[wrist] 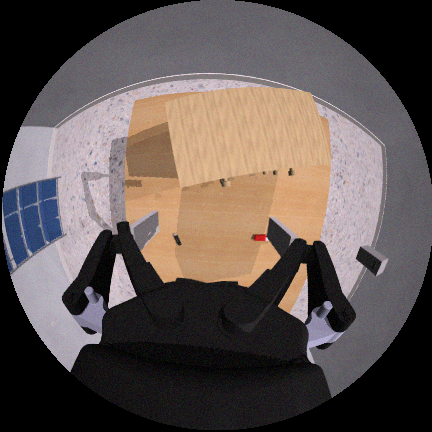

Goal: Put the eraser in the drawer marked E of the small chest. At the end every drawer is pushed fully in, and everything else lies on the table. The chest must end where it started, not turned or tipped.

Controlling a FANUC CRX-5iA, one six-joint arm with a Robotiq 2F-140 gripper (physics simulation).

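Places are measured from the arm's base along level axes (x right, y back, z down), in metres.
Where they show: gripper, fingertip midpoint: (212, 224).
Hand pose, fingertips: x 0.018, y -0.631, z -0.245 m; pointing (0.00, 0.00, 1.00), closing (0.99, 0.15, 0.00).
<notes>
Each offset is from my fingertips to the top centre of the thing. Level surfaces: height alone.
The small chest {dx +0.090, dy -0.145, dz +0.075 m} (245, 132) stands on the wooden table {dz +0.383 m} (305, 200) in the upper middle of the wrist view, seen mostly from above. Several knobs show along its lower edge. Its front faces and their letters are hidden, so the drawer marked E cannot be made out. The red eraser {dx +0.167, dy +0.198, dz +0.370 m} (259, 237) with a white end lies on the table, below the chest in the view and near the right finger. My gripper (212, 224) is wide open above the table, with nothing between its fingers.
A small dark object {dx -0.170, dy +0.172, dz +0.369 m} (177, 239) lies on the table near the left finger. The chest's shadow falls on the table at the left. Speckled floor (355, 165) surrounds the table. A blue-panelled window (32, 217) shows at far left, and a grey box (371, 260) at far right.
</notes>
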